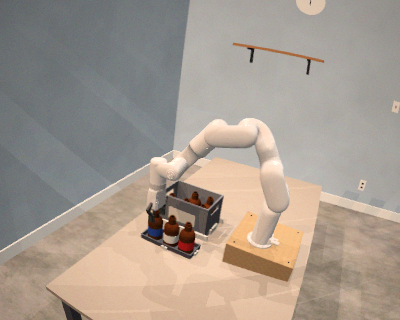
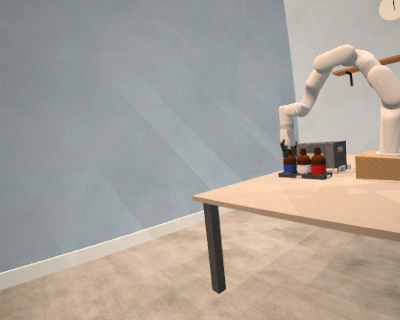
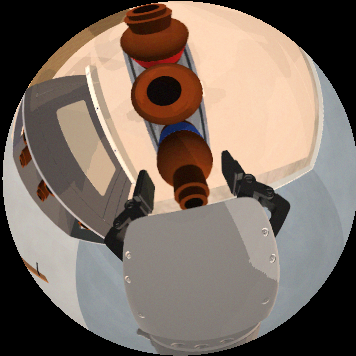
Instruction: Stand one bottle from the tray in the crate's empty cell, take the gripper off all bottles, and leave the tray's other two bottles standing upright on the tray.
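Places are measured from the arm's base along level axes (x ahead, y left, z up), in metres.
Pixels of known places: gripper, between the fingertips: (image 1: 156, 218) (image 2: 290, 156) (image 3: 184, 168); arm's base, origin of its link: (image 1: 259, 240) (image 2: 390, 155).
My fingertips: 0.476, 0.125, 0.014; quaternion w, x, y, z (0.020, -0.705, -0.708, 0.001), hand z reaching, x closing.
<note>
For each thing: its top centre in the pictures, then the offset to it from my fingertips, as dx, dy, dz. "spot": a spot on its surface instead. Level surfaces: height alone.
- tray, a spot on its surface: (image 2: 285, 175) spot: +0.006, +0.053, -0.101
- blue-label bottle, centre of its top: (image 3: 193, 203) (image 1: 156, 209) (image 2: 288, 149) +0.005, +0.001, +0.046
- white-label bottle, centre of its top: (image 3: 163, 90) (image 1: 172, 216) (image 2: 302, 148) -0.085, +0.002, +0.046
- red-label bottle, centre of its top: (image 1: 188, 223) (image 2: 317, 147) -0.171, +0.009, +0.046
- grey crate, centre of its top: (image 3: 39, 198) (image 1: 192, 193) (image 2: 317, 143) -0.069, -0.217, +0.061
- table, height of its surface: dz -0.115
The tray (image 1: 189, 253) (image 2: 285, 175) holds three upright brown bottles in a row: the blue-label bottle (image 1: 155, 230) (image 2: 289, 167) (image 3: 185, 159), the white-label bottle (image 1: 171, 235) (image 2: 303, 165) (image 3: 186, 112) and the red-label bottle (image 1: 187, 241) (image 2: 318, 165) (image 3: 157, 42). My gripper (image 1: 156, 212) (image 2: 289, 148) (image 3: 184, 168) is open, its fingers down on either side of the blue-label bottle's neck, holding nothing. The grey crate (image 1: 204, 220) (image 2: 332, 155) (image 3: 60, 135) stands behind the tray with several brown bottles inside. Its empty cell cannot be made out clearly.
The crate's near wall rises close beside the finger on its side. The wooden block (image 1: 255, 257) (image 2: 377, 167) under the arm's base stands to the right of the tray. The table (image 1: 115, 270) (image 2: 250, 197) ends a short way beyond the blue-label bottle.
</note>
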